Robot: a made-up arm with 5 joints.
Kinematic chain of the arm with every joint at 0, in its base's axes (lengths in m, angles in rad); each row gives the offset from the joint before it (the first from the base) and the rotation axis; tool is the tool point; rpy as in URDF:
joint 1: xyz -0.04 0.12 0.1 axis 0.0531 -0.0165 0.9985
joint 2: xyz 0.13 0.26 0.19 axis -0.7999 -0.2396 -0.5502
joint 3: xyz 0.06 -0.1 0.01 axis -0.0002 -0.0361 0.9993
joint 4: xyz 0 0.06 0.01 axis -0.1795 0.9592 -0.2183
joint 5: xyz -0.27 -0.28 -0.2 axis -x
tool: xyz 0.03 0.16 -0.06 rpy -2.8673 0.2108 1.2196
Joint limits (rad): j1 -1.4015..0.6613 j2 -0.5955..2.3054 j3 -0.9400..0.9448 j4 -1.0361..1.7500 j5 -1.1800..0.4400
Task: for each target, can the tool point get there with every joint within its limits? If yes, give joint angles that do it. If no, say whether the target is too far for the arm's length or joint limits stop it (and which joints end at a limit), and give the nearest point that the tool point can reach.
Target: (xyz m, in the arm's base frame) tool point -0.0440 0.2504 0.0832
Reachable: yes | joints 0.1978 1.9472 -0.7894 0.2235 0.0194
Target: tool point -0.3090 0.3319 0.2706
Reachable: yes | joints 0.0459 1.0311 0.1786 0.7152 0.3021
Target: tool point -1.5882 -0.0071 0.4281
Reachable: no: too far | nearest point -0.5686 0.3049 0.3838 | short by 1.067 m
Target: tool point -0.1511 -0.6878 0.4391
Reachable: no: joint limits stop it (at a limit: joint 4, joint 5) | nearest point -0.0807 -0.1824 0.2423 | short by 0.547 m
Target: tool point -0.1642 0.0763 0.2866
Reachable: yes | joints 0.0121 1.7529 -0.1561 -0.3825 0.3040
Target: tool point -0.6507 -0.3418 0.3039
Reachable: no: joint limits stop it (at a limit: joint 1, joint 5) | nearest point -0.3664 0.0391 0.3636 | short by 0.479 m
